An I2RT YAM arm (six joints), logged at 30 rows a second.
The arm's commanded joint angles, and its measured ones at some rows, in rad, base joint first. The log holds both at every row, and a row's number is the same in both.
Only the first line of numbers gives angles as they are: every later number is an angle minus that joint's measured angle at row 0.
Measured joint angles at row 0: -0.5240 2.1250 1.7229 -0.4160 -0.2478 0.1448
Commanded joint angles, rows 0 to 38: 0.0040 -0.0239 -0.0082 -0.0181 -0.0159 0.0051; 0.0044 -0.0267 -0.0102 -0.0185 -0.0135 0.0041; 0.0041 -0.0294 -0.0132 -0.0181 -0.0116 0.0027; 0.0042 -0.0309 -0.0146 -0.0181 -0.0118 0.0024; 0.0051 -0.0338 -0.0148 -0.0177 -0.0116 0.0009; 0.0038 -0.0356 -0.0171 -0.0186 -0.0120 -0.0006; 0.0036 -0.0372 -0.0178 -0.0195 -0.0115 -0.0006; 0.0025 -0.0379 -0.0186 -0.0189 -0.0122 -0.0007; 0.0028 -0.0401 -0.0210 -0.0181 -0.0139 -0.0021; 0.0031 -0.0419 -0.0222 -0.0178 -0.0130 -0.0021; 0.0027 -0.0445 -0.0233 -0.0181 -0.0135 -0.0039; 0.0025 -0.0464 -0.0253 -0.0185 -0.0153 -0.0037; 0.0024 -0.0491 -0.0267 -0.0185 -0.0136 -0.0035; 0.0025 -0.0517 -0.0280 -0.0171 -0.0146 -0.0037; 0.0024 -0.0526 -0.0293 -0.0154 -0.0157 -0.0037; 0.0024 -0.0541 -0.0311 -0.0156 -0.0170 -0.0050; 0.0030 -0.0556 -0.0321 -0.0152 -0.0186 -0.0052; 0.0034 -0.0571 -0.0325 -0.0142 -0.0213 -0.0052; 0.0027 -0.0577 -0.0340 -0.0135 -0.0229 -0.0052; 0.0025 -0.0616 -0.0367 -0.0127 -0.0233 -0.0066; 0.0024 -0.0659 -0.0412 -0.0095 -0.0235 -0.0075; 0.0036 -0.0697 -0.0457 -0.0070 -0.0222 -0.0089; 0.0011 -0.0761 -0.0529 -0.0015 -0.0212 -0.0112; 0.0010 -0.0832 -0.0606 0.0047 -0.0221 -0.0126; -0.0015 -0.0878 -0.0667 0.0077 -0.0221 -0.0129; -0.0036 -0.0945 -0.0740 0.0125 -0.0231 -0.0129; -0.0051 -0.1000 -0.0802 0.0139 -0.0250 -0.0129; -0.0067 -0.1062 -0.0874 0.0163 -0.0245 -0.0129; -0.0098 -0.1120 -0.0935 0.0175 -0.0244 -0.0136; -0.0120 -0.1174 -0.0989 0.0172 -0.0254 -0.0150; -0.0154 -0.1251 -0.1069 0.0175 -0.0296 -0.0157; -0.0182 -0.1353 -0.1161 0.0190 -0.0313 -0.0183; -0.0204 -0.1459 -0.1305 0.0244 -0.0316 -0.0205; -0.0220 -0.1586 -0.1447 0.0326 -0.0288 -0.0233; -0.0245 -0.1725 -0.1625 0.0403 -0.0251 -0.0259; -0.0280 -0.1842 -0.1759 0.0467 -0.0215 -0.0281; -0.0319 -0.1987 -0.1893 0.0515 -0.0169 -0.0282; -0.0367 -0.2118 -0.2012 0.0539 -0.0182 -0.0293; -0.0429 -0.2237 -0.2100 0.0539 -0.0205 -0.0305
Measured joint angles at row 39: -0.0259 -0.1705 -0.1842 0.0309 -0.0145 -0.0141
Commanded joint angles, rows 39 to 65: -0.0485 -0.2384 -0.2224 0.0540 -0.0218 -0.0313; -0.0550 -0.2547 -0.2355 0.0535 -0.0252 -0.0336; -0.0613 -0.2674 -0.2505 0.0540 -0.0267 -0.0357; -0.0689 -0.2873 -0.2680 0.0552 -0.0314 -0.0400; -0.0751 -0.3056 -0.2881 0.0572 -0.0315 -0.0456; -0.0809 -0.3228 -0.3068 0.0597 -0.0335 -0.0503; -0.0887 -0.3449 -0.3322 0.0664 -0.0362 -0.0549; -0.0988 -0.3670 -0.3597 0.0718 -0.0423 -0.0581; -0.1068 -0.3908 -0.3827 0.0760 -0.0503 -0.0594; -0.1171 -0.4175 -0.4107 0.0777 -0.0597 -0.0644; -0.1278 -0.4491 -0.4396 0.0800 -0.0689 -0.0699; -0.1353 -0.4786 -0.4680 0.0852 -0.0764 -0.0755; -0.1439 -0.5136 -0.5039 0.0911 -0.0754 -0.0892; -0.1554 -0.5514 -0.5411 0.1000 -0.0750 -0.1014; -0.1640 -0.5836 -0.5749 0.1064 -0.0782 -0.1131; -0.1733 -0.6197 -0.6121 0.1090 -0.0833 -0.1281; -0.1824 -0.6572 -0.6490 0.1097 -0.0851 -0.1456; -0.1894 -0.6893 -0.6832 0.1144 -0.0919 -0.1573; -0.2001 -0.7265 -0.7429 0.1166 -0.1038 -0.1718; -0.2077 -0.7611 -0.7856 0.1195 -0.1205 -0.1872; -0.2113 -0.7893 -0.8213 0.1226 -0.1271 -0.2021; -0.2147 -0.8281 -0.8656 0.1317 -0.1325 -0.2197; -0.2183 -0.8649 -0.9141 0.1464 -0.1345 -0.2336; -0.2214 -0.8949 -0.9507 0.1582 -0.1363 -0.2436; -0.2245 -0.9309 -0.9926 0.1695 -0.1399 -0.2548; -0.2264 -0.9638 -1.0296 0.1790 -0.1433 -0.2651; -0.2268 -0.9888 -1.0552 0.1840 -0.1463 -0.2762
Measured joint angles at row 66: -0.2170 -0.9316 -0.9952 0.1438 -0.1125 -0.2156
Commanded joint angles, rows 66 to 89: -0.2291 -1.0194 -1.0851 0.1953 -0.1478 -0.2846; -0.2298 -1.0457 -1.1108 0.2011 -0.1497 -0.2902; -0.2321 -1.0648 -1.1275 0.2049 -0.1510 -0.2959; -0.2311 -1.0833 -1.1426 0.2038 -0.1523 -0.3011; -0.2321 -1.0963 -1.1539 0.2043 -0.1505 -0.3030; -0.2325 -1.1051 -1.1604 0.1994 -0.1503 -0.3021; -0.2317 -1.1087 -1.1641 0.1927 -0.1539 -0.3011; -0.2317 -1.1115 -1.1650 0.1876 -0.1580 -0.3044; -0.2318 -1.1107 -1.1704 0.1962 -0.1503 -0.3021; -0.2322 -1.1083 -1.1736 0.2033 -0.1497 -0.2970; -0.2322 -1.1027 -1.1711 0.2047 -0.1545 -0.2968; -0.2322 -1.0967 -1.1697 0.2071 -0.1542 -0.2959; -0.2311 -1.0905 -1.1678 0.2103 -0.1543 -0.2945; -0.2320 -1.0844 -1.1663 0.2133 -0.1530 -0.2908; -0.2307 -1.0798 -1.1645 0.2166 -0.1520 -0.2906; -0.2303 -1.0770 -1.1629 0.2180 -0.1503 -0.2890; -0.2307 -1.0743 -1.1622 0.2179 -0.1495 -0.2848; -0.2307 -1.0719 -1.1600 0.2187 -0.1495 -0.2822; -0.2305 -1.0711 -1.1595 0.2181 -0.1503 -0.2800; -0.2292 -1.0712 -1.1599 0.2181 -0.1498 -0.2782; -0.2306 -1.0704 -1.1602 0.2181 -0.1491 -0.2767; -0.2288 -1.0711 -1.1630 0.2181 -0.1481 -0.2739; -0.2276 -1.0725 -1.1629 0.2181 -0.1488 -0.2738; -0.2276 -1.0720 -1.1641 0.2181 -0.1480 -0.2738
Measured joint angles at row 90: -0.2231 -1.0758 -1.1619 0.2117 -0.1377 -0.2812
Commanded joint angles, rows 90 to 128: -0.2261 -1.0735 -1.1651 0.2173 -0.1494 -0.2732; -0.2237 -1.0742 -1.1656 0.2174 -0.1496 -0.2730; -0.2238 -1.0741 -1.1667 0.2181 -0.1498 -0.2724; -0.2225 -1.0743 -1.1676 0.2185 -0.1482 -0.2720; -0.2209 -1.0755 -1.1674 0.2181 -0.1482 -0.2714; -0.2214 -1.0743 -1.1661 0.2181 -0.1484 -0.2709; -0.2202 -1.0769 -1.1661 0.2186 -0.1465 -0.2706; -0.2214 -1.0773 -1.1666 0.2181 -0.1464 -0.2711; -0.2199 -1.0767 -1.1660 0.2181 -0.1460 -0.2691; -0.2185 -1.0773 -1.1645 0.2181 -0.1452 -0.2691; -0.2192 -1.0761 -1.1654 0.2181 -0.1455 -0.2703; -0.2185 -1.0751 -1.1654 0.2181 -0.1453 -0.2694; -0.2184 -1.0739 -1.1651 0.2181 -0.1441 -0.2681; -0.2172 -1.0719 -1.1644 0.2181 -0.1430 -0.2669; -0.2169 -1.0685 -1.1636 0.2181 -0.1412 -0.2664; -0.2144 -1.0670 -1.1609 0.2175 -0.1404 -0.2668; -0.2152 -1.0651 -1.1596 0.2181 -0.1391 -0.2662; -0.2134 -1.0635 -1.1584 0.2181 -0.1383 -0.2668; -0.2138 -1.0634 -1.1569 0.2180 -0.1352 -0.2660; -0.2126 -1.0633 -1.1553 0.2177 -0.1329 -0.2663; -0.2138 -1.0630 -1.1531 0.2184 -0.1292 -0.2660; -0.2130 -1.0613 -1.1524 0.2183 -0.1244 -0.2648; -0.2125 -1.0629 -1.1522 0.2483 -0.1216 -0.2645; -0.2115 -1.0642 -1.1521 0.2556 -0.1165 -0.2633; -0.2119 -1.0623 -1.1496 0.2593 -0.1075 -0.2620; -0.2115 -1.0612 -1.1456 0.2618 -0.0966 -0.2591; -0.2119 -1.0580 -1.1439 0.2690 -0.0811 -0.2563; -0.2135 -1.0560 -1.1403 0.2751 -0.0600 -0.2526; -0.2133 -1.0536 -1.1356 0.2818 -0.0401 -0.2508; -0.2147 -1.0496 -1.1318 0.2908 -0.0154 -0.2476; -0.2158 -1.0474 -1.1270 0.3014 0.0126 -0.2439; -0.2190 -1.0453 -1.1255 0.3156 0.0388 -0.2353; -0.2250 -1.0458 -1.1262 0.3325 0.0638 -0.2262; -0.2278 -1.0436 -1.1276 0.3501 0.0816 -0.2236; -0.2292 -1.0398 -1.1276 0.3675 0.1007 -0.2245; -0.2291 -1.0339 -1.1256 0.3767 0.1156 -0.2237; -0.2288 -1.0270 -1.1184 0.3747 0.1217 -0.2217; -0.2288 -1.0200 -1.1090 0.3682 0.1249 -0.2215; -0.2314 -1.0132 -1.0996 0.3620 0.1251 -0.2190
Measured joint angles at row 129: -0.2227 -1.0296 -1.1387 0.3368 0.0607 -0.2392
